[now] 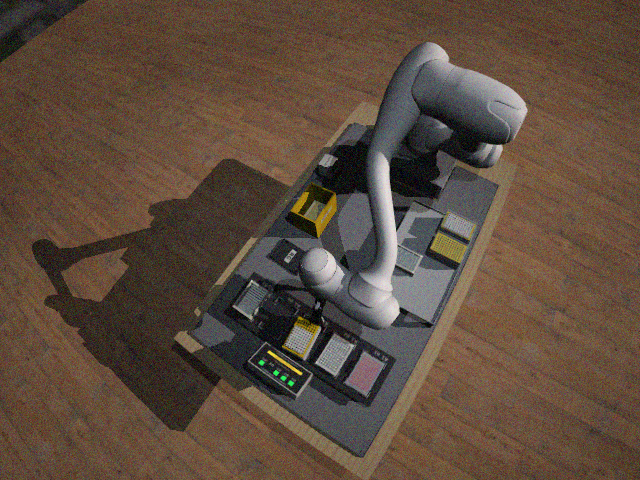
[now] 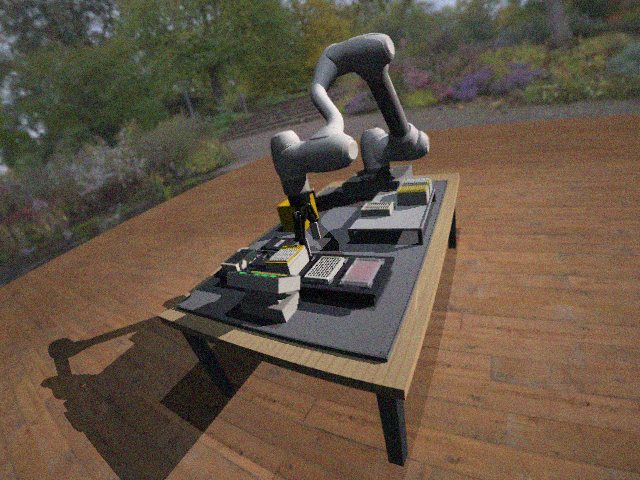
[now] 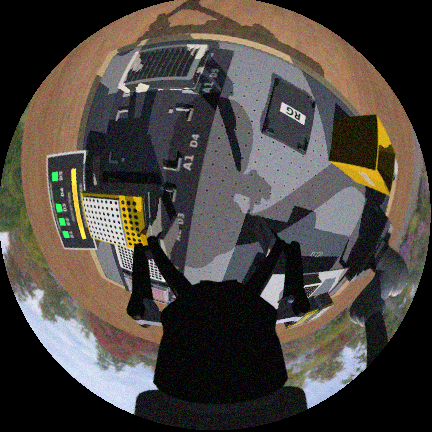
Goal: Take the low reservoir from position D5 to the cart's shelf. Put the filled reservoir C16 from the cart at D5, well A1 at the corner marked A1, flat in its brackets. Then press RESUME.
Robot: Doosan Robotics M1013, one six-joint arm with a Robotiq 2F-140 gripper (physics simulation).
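Places are measured from the arm's base along level axes (x ahead, y left, z up), in millimetres.
Where they show: gripper, fingertip midpoint: (image 2: 312,247) (image 3: 216,223); arm's base at its link origin: (image 1: 421,148) (image 2: 378,174) (image 3: 375,253).
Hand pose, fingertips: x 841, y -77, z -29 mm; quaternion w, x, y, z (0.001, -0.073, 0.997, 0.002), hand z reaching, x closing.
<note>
Each offset is from my fingertips to the top centre of the thing. "spot": to the spot under its first point.
My gripper (image 1: 317,311) (image 2: 311,240) (image 3: 216,223) is open and empty. It hangs above the deck's inner edge beside D3 and D4. The low reservoir @[dx +119, dy -256, dz +32 mm] (image 1: 251,299) (image 2: 238,262) (image 3: 165,65), a pale ribbed trough, lies at D5 at the deck's far end, apart from the fingers and partly in shadow. A pale reservoir @[dx -279, dy +192, dz +41 mm] (image 1: 408,259) (image 2: 377,208), in C16's place by its look, stands on the cart shelf (image 1: 423,291) (image 2: 387,223) (image 3: 272,291); its label is unreadable. The status panel @[spot: dx +289, dy +78, dz +64 mm] (image 1: 305,384) (image 2: 268,283) shows several green lights. I cannot make out a RESUME label.
A yellow-rimmed tip box @[dx +157, dy -12, dz +71 mm] (image 1: 301,338) (image 2: 289,259) (image 3: 105,220) stands tall at D3, close to the gripper. A white plate @[dx +153, dy +115, dz +15 mm] (image 1: 334,354) (image 2: 325,269) sits at D2. The yellow bin @[dx -329, dy -221, dz +84 mm] (image 1: 324,217) (image 3: 355,145) and the dark RG pad @[dx -121, dy -232, dz -37 mm] (image 1: 281,250) (image 3: 280,117) stand behind the deck.
</note>
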